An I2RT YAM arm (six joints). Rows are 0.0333 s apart.
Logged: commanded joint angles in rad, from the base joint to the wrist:
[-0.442, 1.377, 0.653, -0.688, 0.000, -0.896]
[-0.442, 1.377, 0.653, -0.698, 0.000, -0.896]
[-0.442, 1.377, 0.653, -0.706, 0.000, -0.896]
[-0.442, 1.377, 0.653, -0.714, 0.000, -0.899]
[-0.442, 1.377, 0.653, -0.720, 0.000, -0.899]
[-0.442, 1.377, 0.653, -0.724, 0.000, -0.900]
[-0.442, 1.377, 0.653, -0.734, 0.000, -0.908]
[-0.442, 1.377, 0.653, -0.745, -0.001, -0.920]
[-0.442, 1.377, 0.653, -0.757, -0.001, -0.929]
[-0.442, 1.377, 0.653, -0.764, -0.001, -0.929]
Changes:
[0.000, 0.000, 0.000, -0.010, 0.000, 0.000]
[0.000, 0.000, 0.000, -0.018, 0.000, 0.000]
[0.000, 0.000, 0.000, -0.026, 0.000, -0.003]
[0.000, 0.000, 0.000, -0.032, 0.000, -0.003]
[0.000, 0.000, 0.000, -0.036, 0.000, -0.004]
[0.000, 0.000, 0.000, -0.046, 0.000, -0.012]
[0.000, 0.000, 0.000, -0.057, -0.001, -0.024]
[0.000, 0.000, 0.000, -0.069, -0.001, -0.033]
[0.000, 0.000, 0.000, -0.076, -0.001, -0.033]

